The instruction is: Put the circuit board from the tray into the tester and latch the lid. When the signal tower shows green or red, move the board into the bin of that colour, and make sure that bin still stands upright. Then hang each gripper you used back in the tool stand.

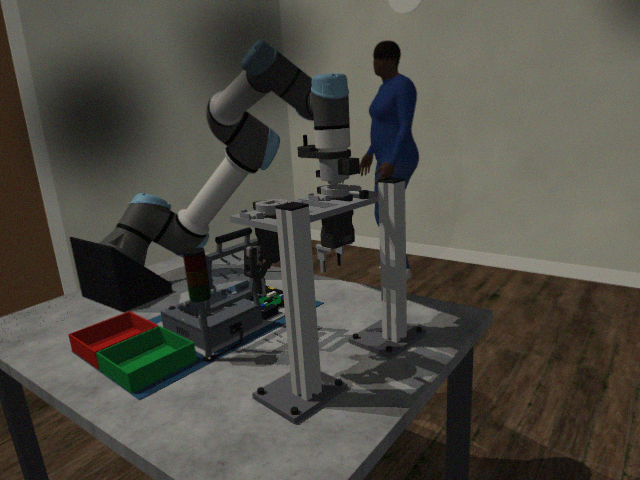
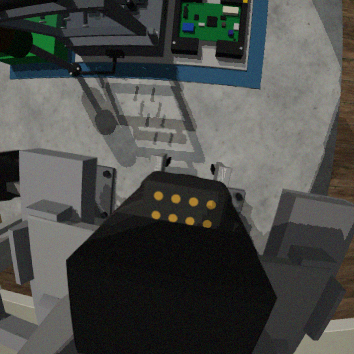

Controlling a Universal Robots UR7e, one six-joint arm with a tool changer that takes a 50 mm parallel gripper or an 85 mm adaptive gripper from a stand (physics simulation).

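Pixels of known places: arm's base, origin of the base link: (image 1: 118,259).
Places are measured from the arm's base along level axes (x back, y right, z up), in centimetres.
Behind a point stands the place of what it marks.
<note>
The arm's tool changer is down at the parallel gripper (image 1: 331,261) (image 2: 192,167), which sits in the right slot of the tool stand (image 1: 305,310) {x -87.2, y 2.7, z 7.6 cm} (image 2: 57,180) {x -71.2, y -15.3, z 23.4 cm}. Its two fingers stand apart, empty. Whether the coupling is locked cannot be seen. The darker adaptive gripper (image 1: 260,271) hangs in the other slot. The green circuit board (image 1: 271,299) {x -48.2, y -20.8, z -8.4 cm} (image 2: 212,21) {x -47.7, y -20.5, z -8.6 cm} lies in the tray (image 2: 232,63) {x -54.3, y -25.4, z -10.2 cm} beside the grey tester (image 1: 211,322) {x -53.7, y 2.1, z -4.8 cm}. The tester's lid handle (image 1: 233,236) {x -60.0, y -2.6, z 16.0 cm} is raised. The signal tower (image 1: 196,273) {x -60.3, y 7.8, z 10.6 cm} shows no bright light. The red bin (image 1: 85,347) {x -37.5, y 25.6, z -6.7 cm} and green bin (image 1: 139,369) {x -57.3, y 22.1, z -6.4 cm} stand upright.
The stand's second post (image 1: 393,263) {x -87.9, y -23.1, z 9.1 cm} rises at the right, on a bolted foot. A blue mat (image 1: 201,367) {x -59.9, y 9.8, z -10.8 cm} (image 2: 140,71) {x -57.9, y -7.8, z -10.6 cm} lies under the tester and bins. A black angled base (image 1: 113,276) {x -14.0, y 7.7, z -0.1 cm} carries the arm. A person in blue (image 1: 395,113) stands behind the table.
</note>
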